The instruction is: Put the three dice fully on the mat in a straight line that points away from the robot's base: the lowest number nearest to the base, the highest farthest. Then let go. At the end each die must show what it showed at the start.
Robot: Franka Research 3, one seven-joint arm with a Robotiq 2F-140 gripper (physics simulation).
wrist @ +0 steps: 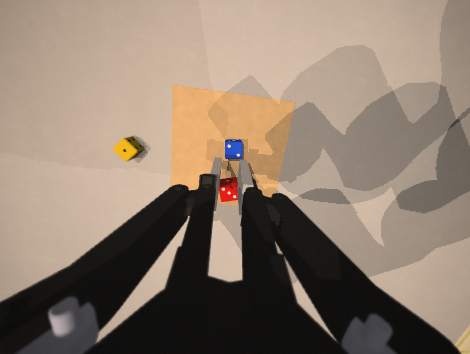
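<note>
My gripper is shut on the red die, which shows three pips towards the camera. The red die is over the near part of the orange mat; how high it is above the mat cannot be told. The blue die sits on the mat just beyond the fingertips, with two pips showing. The yellow die lies off the mat to the left, turned at an angle; one pip shows on its largest visible face. The mat's near edge is partly hidden by the gripper.
The pale table top surrounds the mat. Dark shadows fall across the table at the right and across part of the mat. The blue die is close in front of the fingers. A thin yellowish strip shows at the bottom right corner.
</note>
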